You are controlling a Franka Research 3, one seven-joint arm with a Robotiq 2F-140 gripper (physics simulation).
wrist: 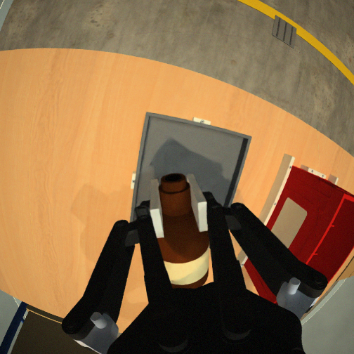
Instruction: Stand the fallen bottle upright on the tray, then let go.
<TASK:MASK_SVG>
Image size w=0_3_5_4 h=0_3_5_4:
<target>my gripper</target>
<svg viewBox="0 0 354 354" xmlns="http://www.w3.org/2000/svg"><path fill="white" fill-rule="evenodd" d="M61 322L63 331L87 350L100 354L306 354L301 343L299 319L310 310L327 286L327 277L299 261L247 206L240 202L234 202L230 207L221 206L211 192L202 192L193 173L188 173L186 176L190 185L191 206L199 232L207 230L208 225L214 282L197 288L172 288L157 242L158 237L164 237L158 181L157 178L153 178L150 181L150 200L142 201L134 208L135 221L128 223L122 219L114 222L83 296ZM139 242L148 303L117 337L116 322L133 250ZM230 232L270 291L275 294L277 304L246 289Z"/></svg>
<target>brown bottle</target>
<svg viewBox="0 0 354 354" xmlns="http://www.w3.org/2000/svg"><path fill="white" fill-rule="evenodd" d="M169 173L160 178L161 184L158 186L164 237L158 237L157 242L169 275L171 287L197 288L202 286L208 277L208 225L207 230L199 232L191 206L190 185L185 181L185 175L182 173Z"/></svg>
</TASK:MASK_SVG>
